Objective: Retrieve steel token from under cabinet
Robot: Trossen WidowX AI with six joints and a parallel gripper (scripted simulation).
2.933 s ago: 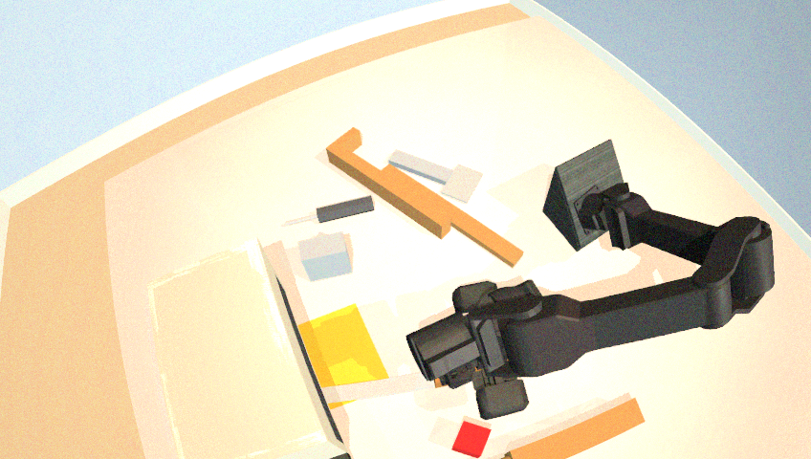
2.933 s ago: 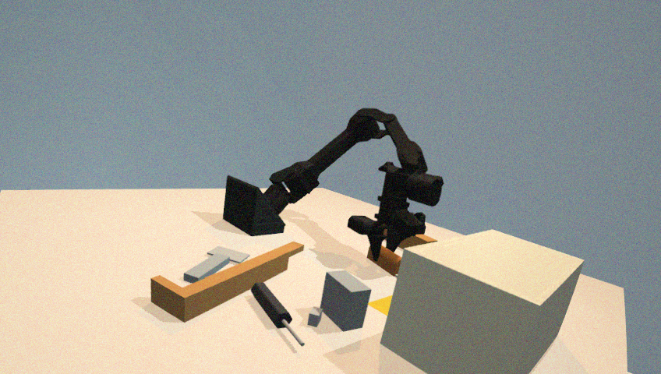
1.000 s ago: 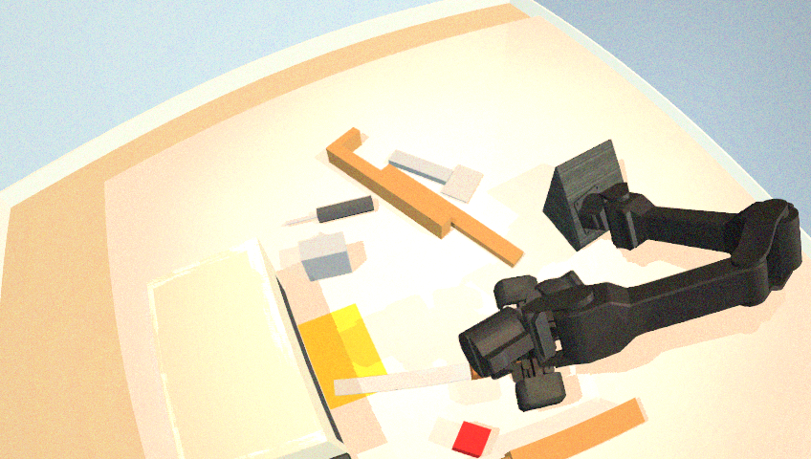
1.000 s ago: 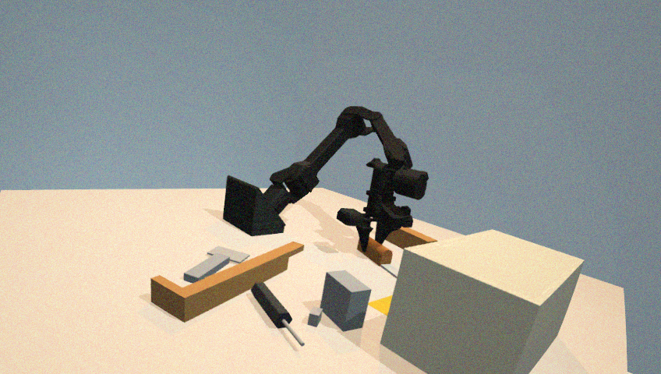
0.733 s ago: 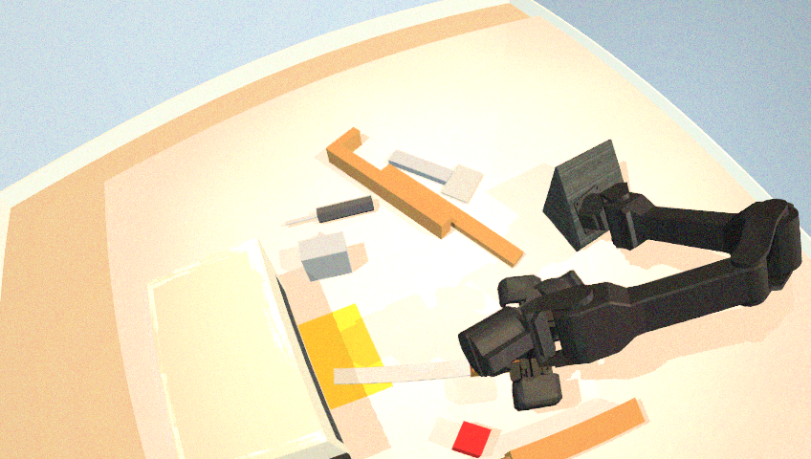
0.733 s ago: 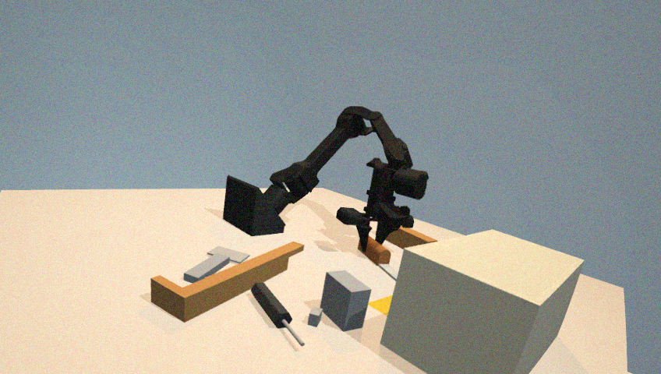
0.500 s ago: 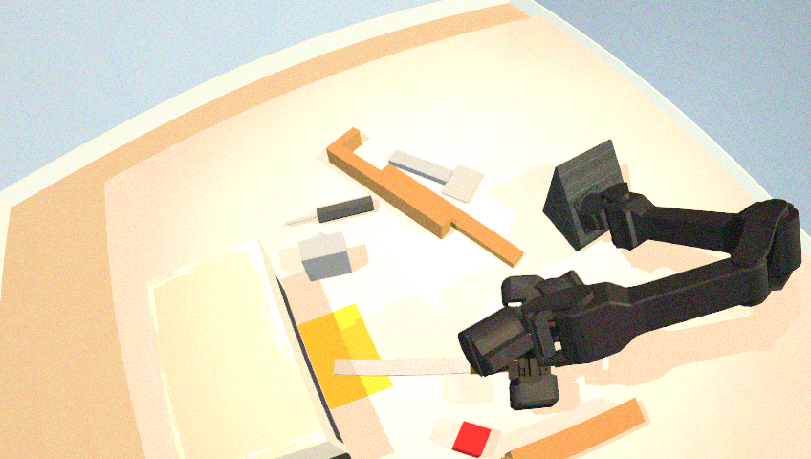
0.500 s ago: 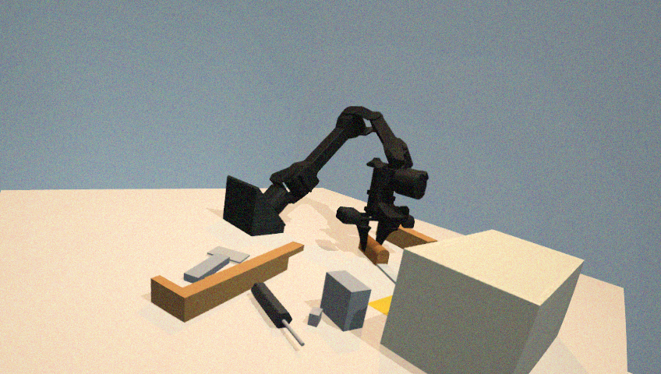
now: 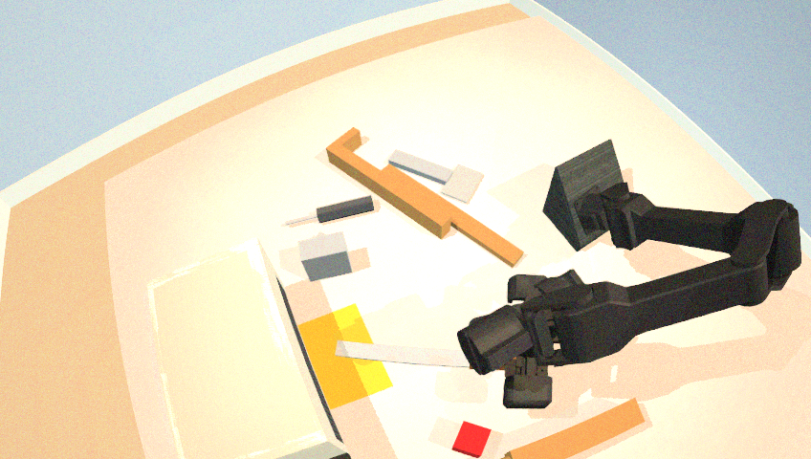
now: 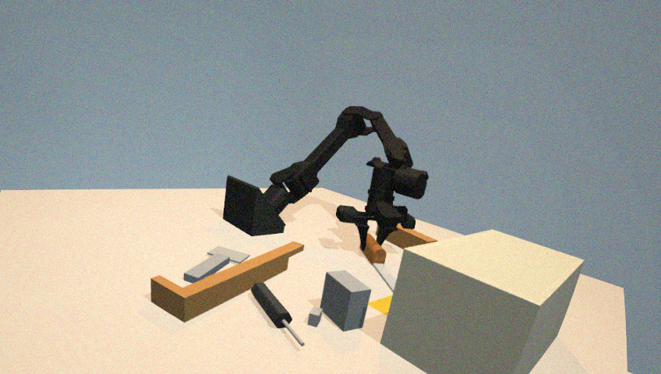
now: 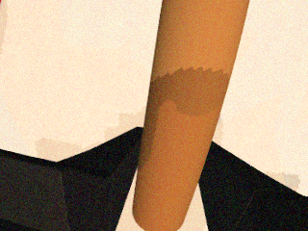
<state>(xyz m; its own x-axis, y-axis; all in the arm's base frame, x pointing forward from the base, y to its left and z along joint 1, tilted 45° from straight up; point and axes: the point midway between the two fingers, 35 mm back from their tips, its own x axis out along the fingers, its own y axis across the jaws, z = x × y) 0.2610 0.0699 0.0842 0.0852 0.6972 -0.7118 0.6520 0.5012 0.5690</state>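
My gripper tip is now 8 cm past the long orange bar and 28 cm to the left of it. Round my gripper tip: red piece: 13 cm ahead, 6 cm to the left, 1 cm above; small grey cube: 13 cm ahead, 35 cm to the right; grey block: 14 cm ahead, 31 cm to the right, 2 cm above.
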